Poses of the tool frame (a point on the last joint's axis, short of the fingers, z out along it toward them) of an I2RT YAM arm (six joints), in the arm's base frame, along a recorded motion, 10 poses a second.
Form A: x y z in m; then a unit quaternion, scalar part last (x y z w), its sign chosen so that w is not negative.
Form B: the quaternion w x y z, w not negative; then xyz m. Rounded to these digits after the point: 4 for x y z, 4 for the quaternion.
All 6 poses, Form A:
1: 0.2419 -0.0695 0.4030 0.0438 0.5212 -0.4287 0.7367
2: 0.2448 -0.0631 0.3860 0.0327 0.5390 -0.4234 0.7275
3: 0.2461 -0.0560 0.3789 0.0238 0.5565 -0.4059 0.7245
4: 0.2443 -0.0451 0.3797 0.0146 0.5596 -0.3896 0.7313
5: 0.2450 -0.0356 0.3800 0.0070 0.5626 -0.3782 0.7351
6: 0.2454 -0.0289 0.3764 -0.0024 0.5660 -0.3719 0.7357
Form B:
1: 0.7367 0.0438 0.5212 -0.4287 0.2419 -0.0695 0.4030
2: 0.7275 0.0327 0.5390 -0.4234 0.2448 -0.0631 0.3860
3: 0.7245 0.0238 0.5565 -0.4059 0.2461 -0.0560 0.3789
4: 0.7313 0.0146 0.5596 -0.3896 0.2443 -0.0451 0.3797
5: 0.7351 0.0070 0.5626 -0.3782 0.2450 -0.0356 0.3800
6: 0.7357 -0.0024 0.5660 -0.3719 0.2454 -0.0289 0.3764
